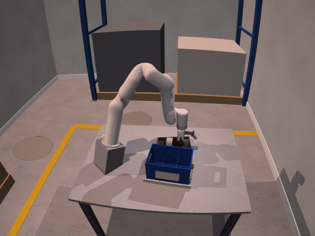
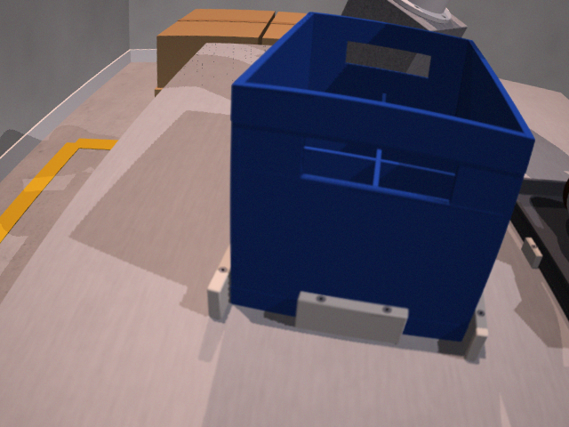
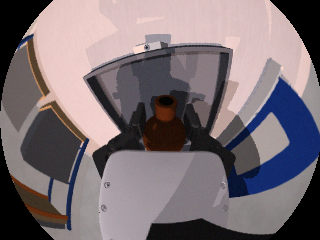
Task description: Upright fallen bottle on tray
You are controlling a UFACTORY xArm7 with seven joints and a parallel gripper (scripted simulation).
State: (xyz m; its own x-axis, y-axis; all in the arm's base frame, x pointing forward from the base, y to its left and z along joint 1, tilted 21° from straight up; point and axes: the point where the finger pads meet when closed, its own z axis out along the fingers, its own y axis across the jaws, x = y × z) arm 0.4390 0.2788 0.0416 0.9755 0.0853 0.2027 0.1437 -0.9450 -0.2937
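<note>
The brown bottle lies 5 cm behind my hand and 1 cm to the right of it. From my hand the other things lie so: blue crate: 28 cm to the right, 4 cm above, 1 cm behind; then tray: 5 cm behind, 3 cm below, 1 cm to the right.
</note>
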